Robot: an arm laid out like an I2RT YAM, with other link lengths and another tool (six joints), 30 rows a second.
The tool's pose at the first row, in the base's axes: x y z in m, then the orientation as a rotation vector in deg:
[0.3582 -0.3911 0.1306 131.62 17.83 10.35]
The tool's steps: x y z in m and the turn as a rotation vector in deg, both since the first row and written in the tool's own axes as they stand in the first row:
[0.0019 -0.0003 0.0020 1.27 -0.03 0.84]
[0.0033 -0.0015 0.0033 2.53 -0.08 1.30]
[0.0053 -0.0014 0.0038 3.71 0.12 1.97]
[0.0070 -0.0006 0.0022 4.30 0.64 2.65]
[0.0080 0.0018 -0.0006 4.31 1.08 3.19]
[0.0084 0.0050 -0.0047 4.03 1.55 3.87]
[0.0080 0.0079 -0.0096 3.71 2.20 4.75]
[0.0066 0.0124 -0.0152 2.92 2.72 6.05]
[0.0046 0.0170 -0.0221 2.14 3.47 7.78]
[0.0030 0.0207 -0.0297 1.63 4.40 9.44]
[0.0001 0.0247 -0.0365 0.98 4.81 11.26]
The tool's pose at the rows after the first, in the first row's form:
[0.3604 -0.3918 0.1291 133.04 17.05 10.59]
[0.3619 -0.3915 0.1274 134.37 16.68 10.62]
[0.3639 -0.3914 0.1272 135.66 16.19 11.05]
[0.3653 -0.3903 0.1289 136.35 15.75 11.94]
[0.3660 -0.3896 0.1326 136.44 15.35 12.74]
[0.3660 -0.3887 0.1377 136.26 14.76 13.67]
[0.3650 -0.3873 0.1432 136.06 14.02 14.92]
[0.3631 -0.3867 0.1502 135.45 12.66 16.27]
[0.3604 -0.3854 0.1582 134.88 10.92 18.10]
[0.3578 -0.3830 0.1660 134.53 9.39 20.08]
[0.3541 -0.3816 0.1734 134.06 7.40 21.53]

